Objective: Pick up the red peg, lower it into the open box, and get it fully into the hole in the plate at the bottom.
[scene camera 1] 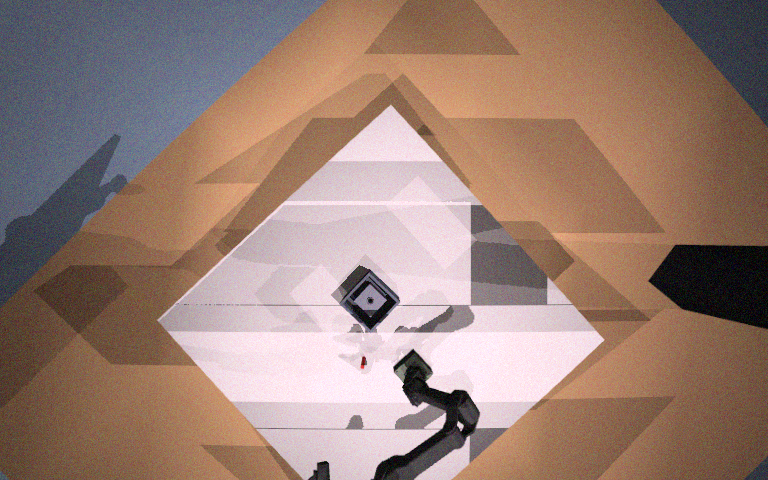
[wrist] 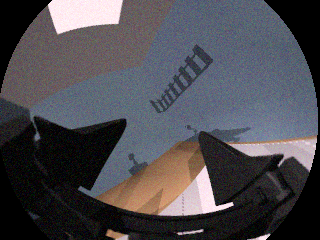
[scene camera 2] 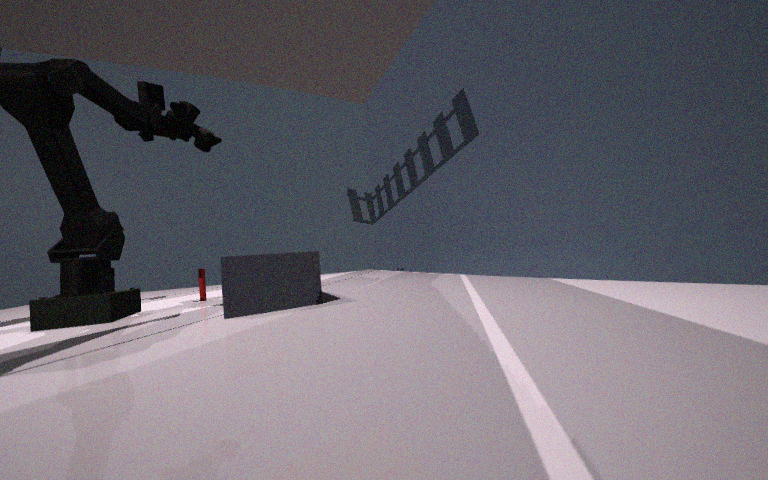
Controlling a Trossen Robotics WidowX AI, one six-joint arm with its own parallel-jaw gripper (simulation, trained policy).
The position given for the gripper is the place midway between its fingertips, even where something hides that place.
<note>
In view: the gripper [scene camera 2: 211, 134] and a grey box [scene camera 1: 369, 323].
The gripper also shows in the wrist view [wrist: 163, 128]. The wrist view misses the grey box: it is out of frame.
</note>
